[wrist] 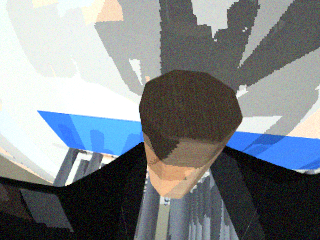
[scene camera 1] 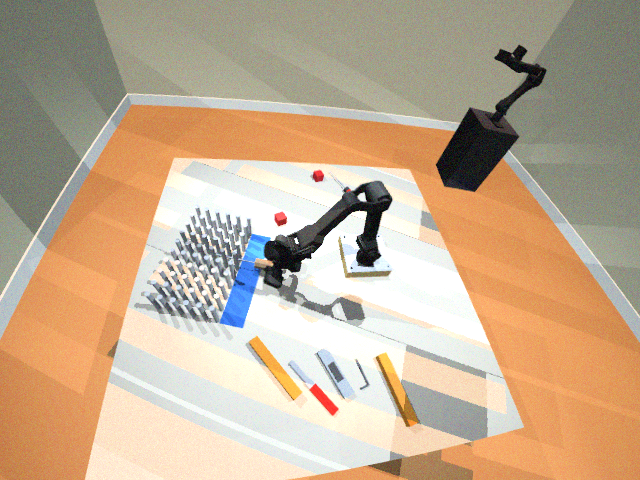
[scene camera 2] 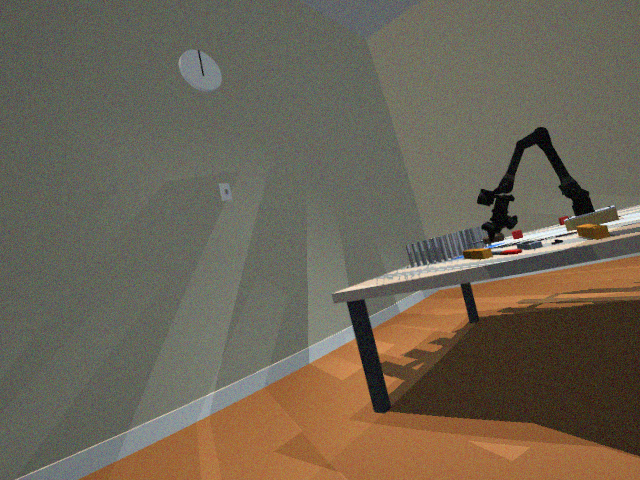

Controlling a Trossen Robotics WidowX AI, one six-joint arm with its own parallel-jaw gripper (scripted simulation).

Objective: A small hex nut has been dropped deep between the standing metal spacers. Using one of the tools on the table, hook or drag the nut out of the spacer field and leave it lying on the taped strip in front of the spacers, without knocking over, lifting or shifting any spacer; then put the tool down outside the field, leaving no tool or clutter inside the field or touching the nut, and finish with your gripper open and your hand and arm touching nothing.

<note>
My gripper carries a wooden-handled hook tool. Further things: a blue taped strip.
</note>
